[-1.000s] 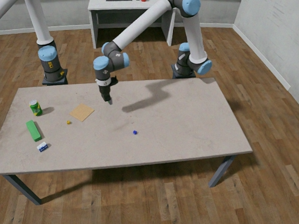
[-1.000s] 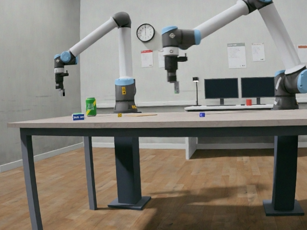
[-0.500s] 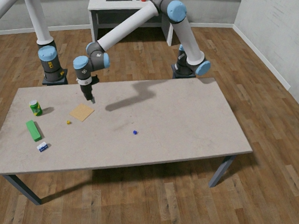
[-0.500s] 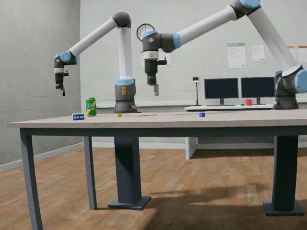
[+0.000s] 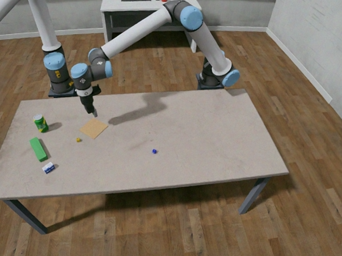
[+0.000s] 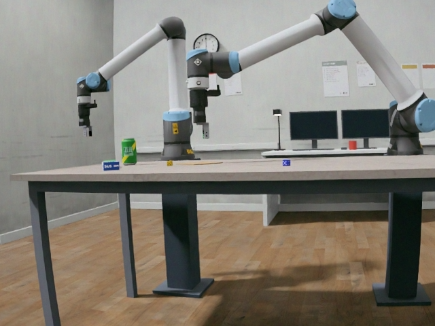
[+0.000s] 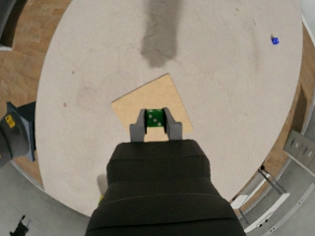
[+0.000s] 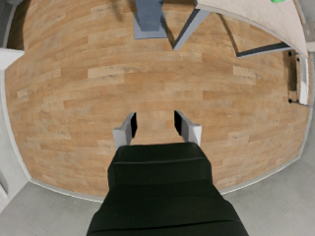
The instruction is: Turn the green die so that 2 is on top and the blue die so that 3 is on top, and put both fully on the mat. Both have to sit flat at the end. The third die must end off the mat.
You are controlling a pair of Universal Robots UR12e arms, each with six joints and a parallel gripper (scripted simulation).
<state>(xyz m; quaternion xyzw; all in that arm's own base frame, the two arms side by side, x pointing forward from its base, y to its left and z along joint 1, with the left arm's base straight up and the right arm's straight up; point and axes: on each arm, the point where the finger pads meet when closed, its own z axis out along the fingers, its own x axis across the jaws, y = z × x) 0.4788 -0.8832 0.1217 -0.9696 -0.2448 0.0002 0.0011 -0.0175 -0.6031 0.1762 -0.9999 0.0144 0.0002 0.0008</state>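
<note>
Right now my left hand is 12 cm above the tan mat, 3 cm to the left of it and 1 cm short of it. Also, from my left hand: yellow die 12 cm to the right, 12 cm ahead, 11 cm below; white box 32 cm ahead, 26 cm to the right, 11 cm below; green die 1 cm below.
</note>
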